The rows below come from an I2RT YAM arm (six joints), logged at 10 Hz.
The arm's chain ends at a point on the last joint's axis. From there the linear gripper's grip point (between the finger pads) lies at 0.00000 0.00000 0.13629 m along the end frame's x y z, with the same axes.
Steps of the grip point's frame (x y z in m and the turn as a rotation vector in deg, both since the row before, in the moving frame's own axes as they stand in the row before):
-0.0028, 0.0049, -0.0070, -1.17, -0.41, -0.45
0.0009, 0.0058, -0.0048, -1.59, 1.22, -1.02
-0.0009, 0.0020, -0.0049, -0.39, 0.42, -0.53
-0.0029, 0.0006, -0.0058, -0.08, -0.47, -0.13
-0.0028, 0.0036, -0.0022, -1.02, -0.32, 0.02
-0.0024, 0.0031, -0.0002, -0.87, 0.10, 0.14
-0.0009, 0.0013, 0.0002, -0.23, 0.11, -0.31
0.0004, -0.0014, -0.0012, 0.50, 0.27, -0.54
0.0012, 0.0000, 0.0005, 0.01, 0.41, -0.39
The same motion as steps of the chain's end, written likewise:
-0.0018, 0.0021, -0.0070, -1.17, -0.41, -0.45
-0.0020, 0.0020, -0.0047, -1.59, 1.22, -1.02
-0.0019, 0.0011, -0.0049, -0.39, 0.42, -0.53
-0.0018, 0.0004, -0.0058, -0.08, -0.47, -0.13
-0.0020, 0.0012, -0.0022, -1.02, -0.32, 0.02
-0.0026, 0.0010, -0.0002, -0.87, 0.10, 0.14
-0.0012, 0.0008, 0.0002, -0.23, 0.11, -0.31
-0.0002, -0.0002, -0.0012, 0.50, 0.27, -0.54
0.0002, 0.0000, 0.0005, 0.01, 0.41, -0.39

